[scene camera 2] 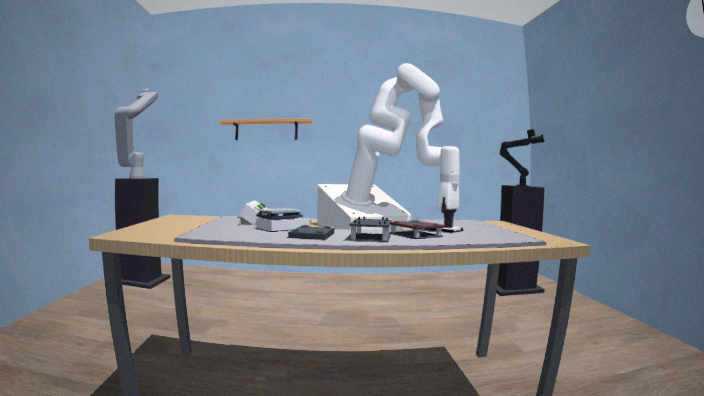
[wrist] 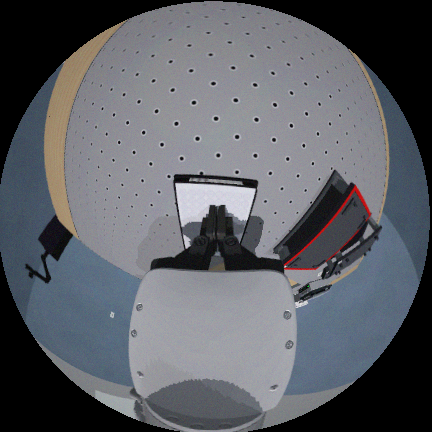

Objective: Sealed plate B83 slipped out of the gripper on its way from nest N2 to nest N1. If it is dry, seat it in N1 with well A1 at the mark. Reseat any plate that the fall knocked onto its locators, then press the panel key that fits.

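Pixels of known places: gripper, fingertip midpoint: (scene camera 2: 448, 227) (wrist: 217, 214); arm's base, link origin: (scene camera 2: 356, 199).
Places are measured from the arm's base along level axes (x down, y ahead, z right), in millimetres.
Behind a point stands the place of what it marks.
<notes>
A plate with a white top and black rim (scene camera 2: 456, 230) @(z -378, x 94, y 227 mm) (wrist: 194, 200) @(z -381, x 88, y 194 mm) lies on the grey perforated mat, right of the nests in the scene view. A pale label strip shows on its far edge in the wrist view; its lettering is not readable. My gripper (scene camera 2: 448, 228) @(z -351, x 88, y 198 mm) (wrist: 217, 214) @(z -351, x 88, y 198 mm) is shut and empty, pointing down over the plate's white top; I cannot tell whether the tips touch it. A red-outlined dark platform (scene camera 2: 417, 224) @(z -211, x 61, y 335 mm) (wrist: 334, 231) @(z -240, x 61, y 315 mm) stands on short legs beside the plate. A raised nest with small posts (scene camera 2: 370, 223) @(z -47, x 47, y 456 mm) stands beyond it. Nest labels are not readable.
A low dark tray (scene camera 2: 311, 232) @(z 135, x 80, y 457 mm) lies left of the nests. A white device with a dark top (scene camera 2: 279, 221) @(z 264, x 66, y 313 mm) stands farther left, beside a small sloped panel (scene camera 2: 250, 213) @(z 402, x 53, y 190 mm) with coloured keys. The grey mat (scene camera 2: 240, 240) @(z 344, x 101, y 561 mm) (wrist: 225, 100) @(z -430, x 101, y 281 mm) covers much of the wooden table (scene camera 2: 120, 235) @(z 813, x 114, y 574 mm).
</notes>
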